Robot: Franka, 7 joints.
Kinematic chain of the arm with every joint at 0, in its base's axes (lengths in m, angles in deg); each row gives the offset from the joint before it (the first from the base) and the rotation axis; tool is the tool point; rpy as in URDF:
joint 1: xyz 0 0 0.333 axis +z
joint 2: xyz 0 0 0 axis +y
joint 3: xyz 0 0 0.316 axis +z
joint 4: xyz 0.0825 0 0 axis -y
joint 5: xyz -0.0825 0 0.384 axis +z
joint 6: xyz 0 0 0 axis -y
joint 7: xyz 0.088 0 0 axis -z
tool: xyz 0 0 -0.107 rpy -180 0 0
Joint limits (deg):
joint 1: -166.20..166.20
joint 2: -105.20..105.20
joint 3: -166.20..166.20
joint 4: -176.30..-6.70
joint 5: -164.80..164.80
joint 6: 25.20..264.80
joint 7: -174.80..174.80
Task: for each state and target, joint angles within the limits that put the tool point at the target. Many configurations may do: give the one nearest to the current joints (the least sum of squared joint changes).
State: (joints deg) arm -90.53 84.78 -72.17 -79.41 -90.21 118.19 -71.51
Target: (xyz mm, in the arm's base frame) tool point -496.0 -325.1 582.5
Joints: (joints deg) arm -78.23 77.49 -101.41 -104.33 -84.60 103.32 -71.51
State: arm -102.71 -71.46 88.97 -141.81 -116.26 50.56 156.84
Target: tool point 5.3 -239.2 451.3
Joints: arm -129.93 -55.55 70.31 -176.30 -100.36 59.40 156.84
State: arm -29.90 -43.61 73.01 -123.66 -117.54 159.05 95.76
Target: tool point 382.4 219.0 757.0
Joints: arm -39.04 -47.22 42.06 -113.67 -117.80 151.96 95.76
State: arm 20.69 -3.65 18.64 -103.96 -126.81 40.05 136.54
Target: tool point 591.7 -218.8 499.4
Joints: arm -8.45 24.44 -2.20 -100.60 -127.04 53.67 136.54
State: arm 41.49 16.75 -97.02 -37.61 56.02 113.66 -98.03
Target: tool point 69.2 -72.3 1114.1
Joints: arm 39.25 -7.55 -87.94 -6.70 64.83 82.19 -98.03
